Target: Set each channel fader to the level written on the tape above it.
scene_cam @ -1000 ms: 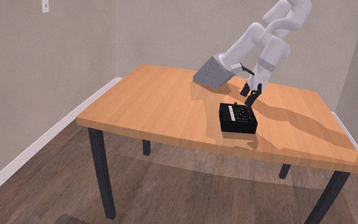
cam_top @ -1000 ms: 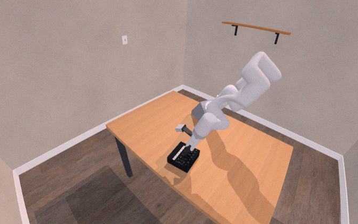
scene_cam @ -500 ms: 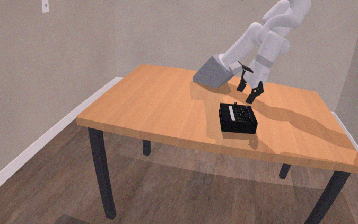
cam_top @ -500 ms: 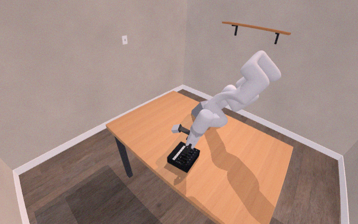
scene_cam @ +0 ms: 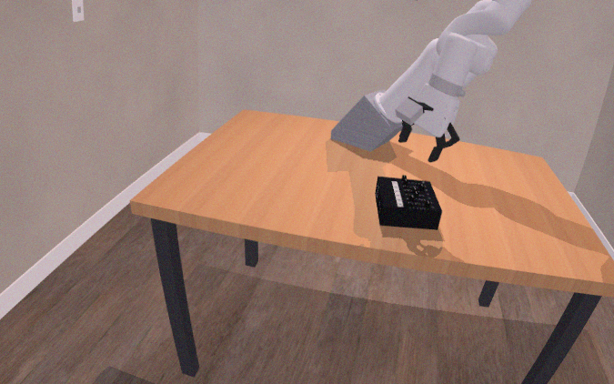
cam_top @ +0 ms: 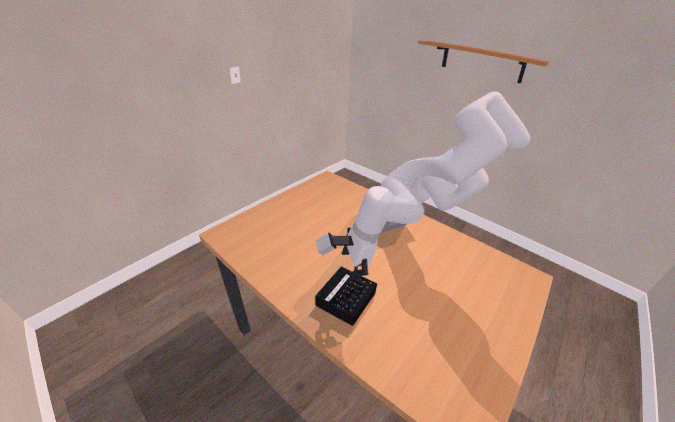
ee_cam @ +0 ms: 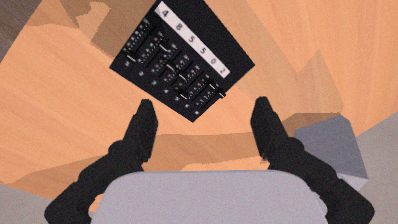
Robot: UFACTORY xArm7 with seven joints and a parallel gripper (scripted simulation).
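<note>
Right now the fader 1 cap is 6 cm ahead of my hand, 4 cm to the left of it and 11 cm below it. Round my hand: fader 5 cap: 3 cm behind, 3 cm to the left, 11 cm below; fader 4 cap: 1 cm to the left, 11 cm below; fader 3 cap: 2 cm ahead, 1 cm to the left, 11 cm below.
</note>
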